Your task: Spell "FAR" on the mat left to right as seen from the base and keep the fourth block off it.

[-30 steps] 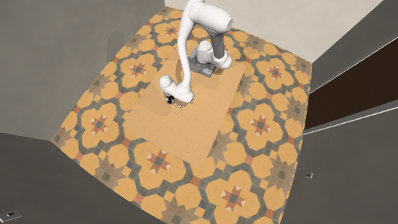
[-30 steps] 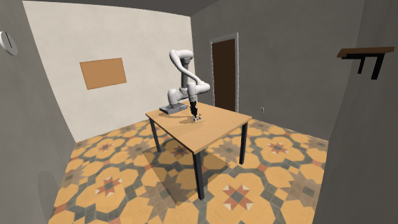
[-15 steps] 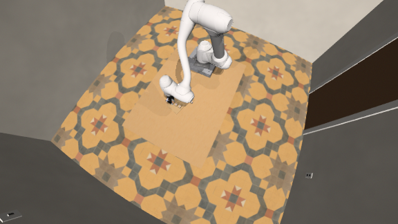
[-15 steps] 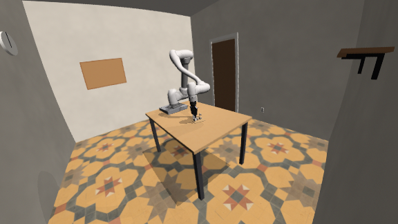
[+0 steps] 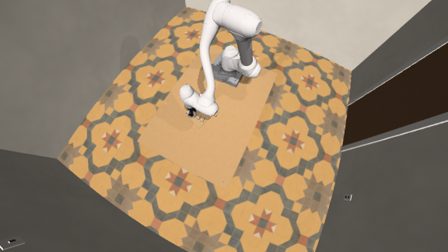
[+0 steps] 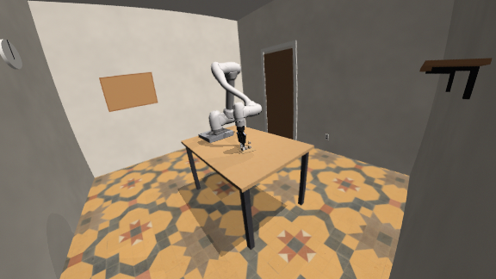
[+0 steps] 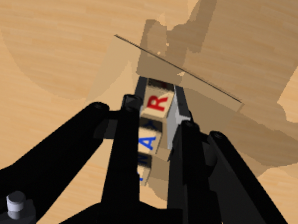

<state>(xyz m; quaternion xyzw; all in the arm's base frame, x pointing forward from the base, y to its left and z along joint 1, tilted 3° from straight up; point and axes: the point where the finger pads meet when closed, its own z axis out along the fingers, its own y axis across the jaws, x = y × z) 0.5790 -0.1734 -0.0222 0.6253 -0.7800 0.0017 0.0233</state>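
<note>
Now: the R block 3 cm below my hand. From my hand the other things lie so: tan mat: 5 cm below, 4 cm to the left, 1 cm ahead.
</note>
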